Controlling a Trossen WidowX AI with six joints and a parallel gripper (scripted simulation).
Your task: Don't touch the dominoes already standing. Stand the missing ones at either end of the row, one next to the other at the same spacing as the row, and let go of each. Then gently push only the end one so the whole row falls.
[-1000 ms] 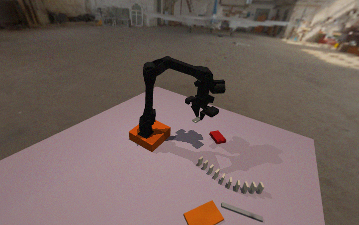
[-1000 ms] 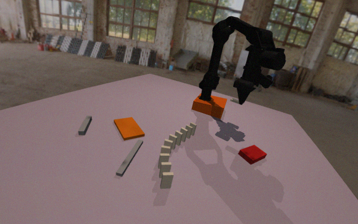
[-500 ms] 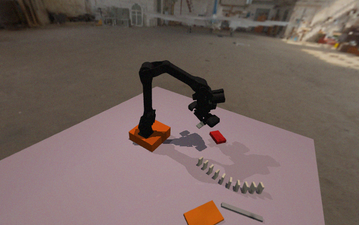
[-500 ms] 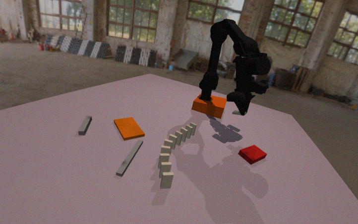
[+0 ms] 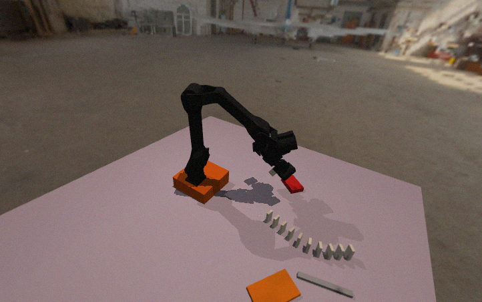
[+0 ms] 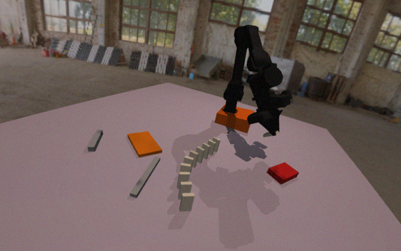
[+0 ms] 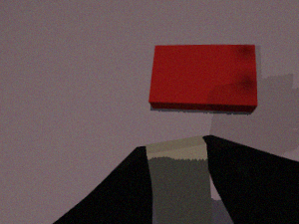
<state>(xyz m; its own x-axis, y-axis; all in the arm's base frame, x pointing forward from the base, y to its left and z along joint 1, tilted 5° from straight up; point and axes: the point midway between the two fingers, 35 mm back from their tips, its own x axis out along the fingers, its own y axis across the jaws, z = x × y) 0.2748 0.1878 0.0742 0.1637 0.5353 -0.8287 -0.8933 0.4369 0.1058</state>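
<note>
Now: gripper tip 6 cm short of the red block, 6 cm to the right of it and 10 cm above it. From my gripper tip the other things lie so: short grey bar (24 cm ahead, 54 cm to the right, 10 cm below); then orange flat plate (16 cm ahead, 41 cm to the right, 11 cm below).
</note>
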